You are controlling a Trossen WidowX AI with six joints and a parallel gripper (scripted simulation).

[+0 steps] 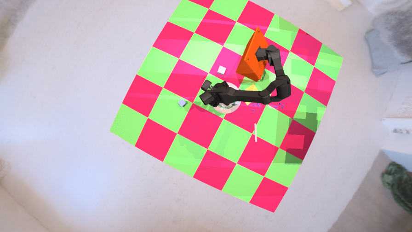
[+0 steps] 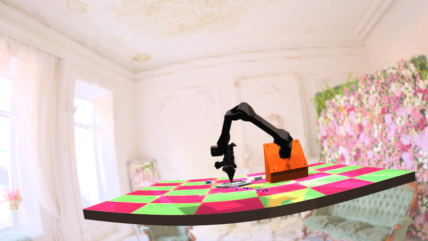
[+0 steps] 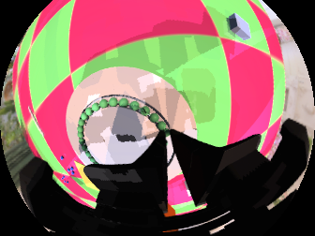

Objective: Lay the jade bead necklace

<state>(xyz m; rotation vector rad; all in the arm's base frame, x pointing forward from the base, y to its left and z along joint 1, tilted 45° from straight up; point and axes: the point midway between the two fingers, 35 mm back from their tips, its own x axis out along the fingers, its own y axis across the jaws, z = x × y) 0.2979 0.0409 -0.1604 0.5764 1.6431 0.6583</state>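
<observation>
Now: the round bead board 20 mm behind my gripper tip, 60 mm to the left of it and 10 mm below it. Round my gripper tip: pale blue cube 150 mm ahead, 150 mm to the right, 10 mm below; white cube 160 mm behind, 50 mm to the right; yellow patch 130 mm behind, 190 mm to the left, 20 mm below.
</observation>
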